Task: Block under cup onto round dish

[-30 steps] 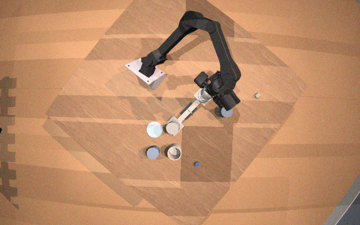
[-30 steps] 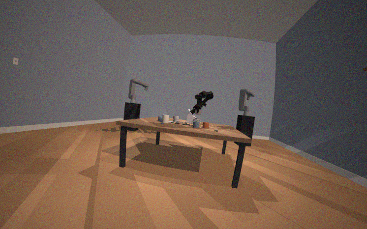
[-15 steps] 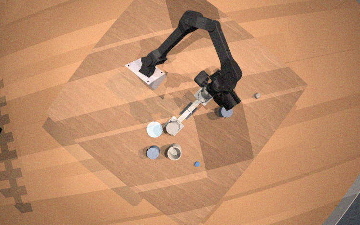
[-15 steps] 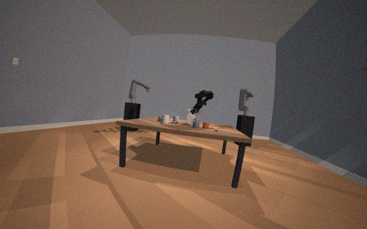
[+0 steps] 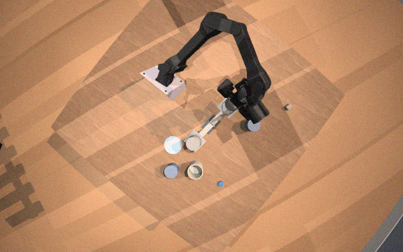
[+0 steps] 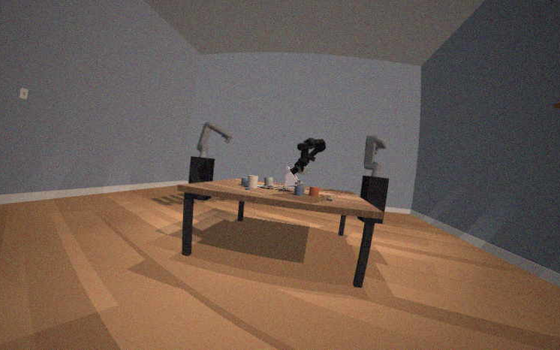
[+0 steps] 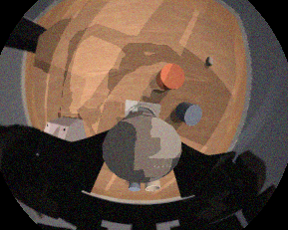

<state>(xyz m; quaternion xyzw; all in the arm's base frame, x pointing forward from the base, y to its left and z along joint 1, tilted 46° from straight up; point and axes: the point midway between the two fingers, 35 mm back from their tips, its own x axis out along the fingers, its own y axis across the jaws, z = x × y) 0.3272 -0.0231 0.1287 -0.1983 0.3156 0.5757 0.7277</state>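
Now: gripper tip 8 cm above the small pale block and 1 cm to the left of it. The rest, counted from my gripper tip: round dish: 34 cm to the right, 17 cm below, 15 cm behind; orange cylinder: 13 cm below, 9 cm to the left, 8 cm ahead; beige cup: 39 cm to the right, 13 cm below, 2 cm ahead.
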